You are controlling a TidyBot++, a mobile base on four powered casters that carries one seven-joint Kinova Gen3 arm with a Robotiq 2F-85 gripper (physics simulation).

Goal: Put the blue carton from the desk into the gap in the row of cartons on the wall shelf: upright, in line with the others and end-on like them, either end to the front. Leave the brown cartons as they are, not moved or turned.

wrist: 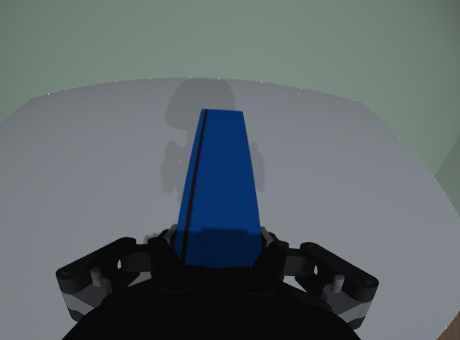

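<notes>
The blue carton [222, 170], a long box with a thin black line along its left side, is at the middle of the wrist view, with its long side running away from the gripper. My gripper [217, 236] is shut on the near part of the carton, one finger against each long side. The gripper body hides the carton's near end. I cannot tell whether the carton touches the desk. The wall shelf and the brown cartons do not show in the wrist view.
The grey desk top [100, 165] spreads around the carton, its far edge crossing the upper part of the view. A pale green wall [300, 40] stands beyond it. A bit of brown floor [452, 327] shows at the lower right corner. Shadows of the arm lie on the desk.
</notes>
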